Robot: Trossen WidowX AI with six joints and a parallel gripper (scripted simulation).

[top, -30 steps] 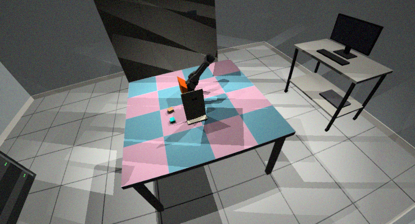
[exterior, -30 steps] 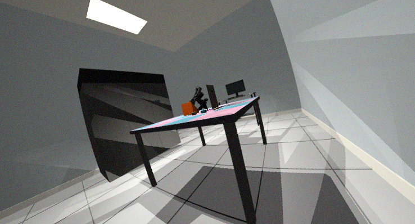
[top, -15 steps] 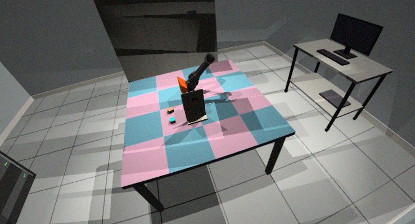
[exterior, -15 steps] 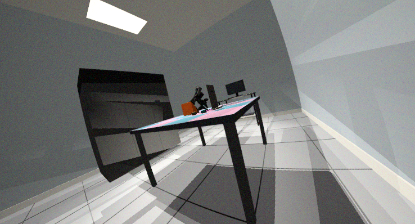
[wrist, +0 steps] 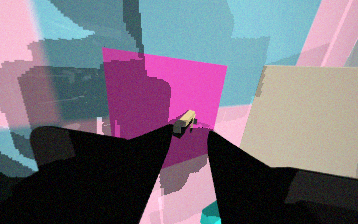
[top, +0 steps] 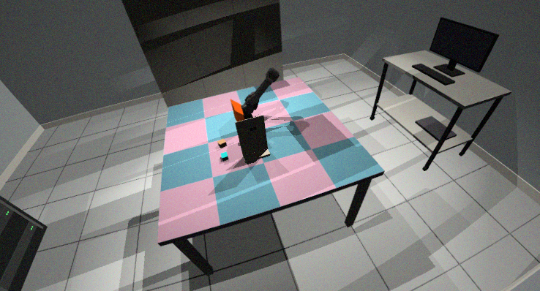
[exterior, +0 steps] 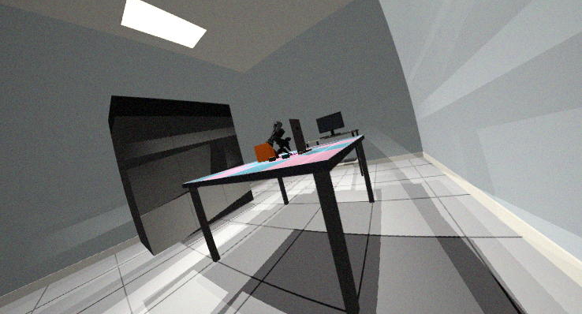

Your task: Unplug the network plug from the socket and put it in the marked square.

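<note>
Right now my gripper tip is 10 mm short of the network plug and 10 mm above it. The rest, counted from my gripper tip: brown block (10 mm behind, 220 mm to the right, 10 mm below); then upright panel (140 mm ahead, 100 mm above); then magenta marked square (30 mm below).
</note>
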